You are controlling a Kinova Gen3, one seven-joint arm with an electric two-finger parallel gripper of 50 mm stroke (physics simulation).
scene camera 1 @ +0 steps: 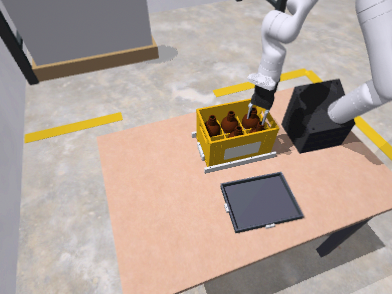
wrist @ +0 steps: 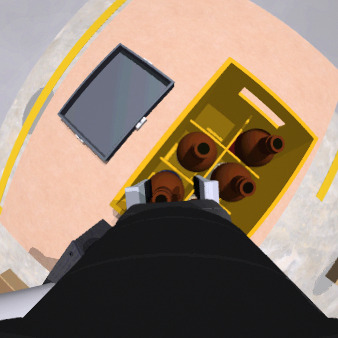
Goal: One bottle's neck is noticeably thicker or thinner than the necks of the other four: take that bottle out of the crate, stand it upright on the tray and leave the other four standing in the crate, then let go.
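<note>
The yellow crate holds five brown bottles. In the scene view they are three at the back and two in front. The wrist view shows a front-row bottle, two back-row bottles and another front-row bottle, partly hidden by the gripper. My gripper is open and empty, its fingers apart around this last bottle's neck in the wrist view. Which neck differs is unclear. The dark tray holds no bottle.
The crate's front-left compartment has no bottle. White rails line the crate's front and left side on the table. A black block stands right of the crate, beside the arm. Thin dividers separate the bottles.
</note>
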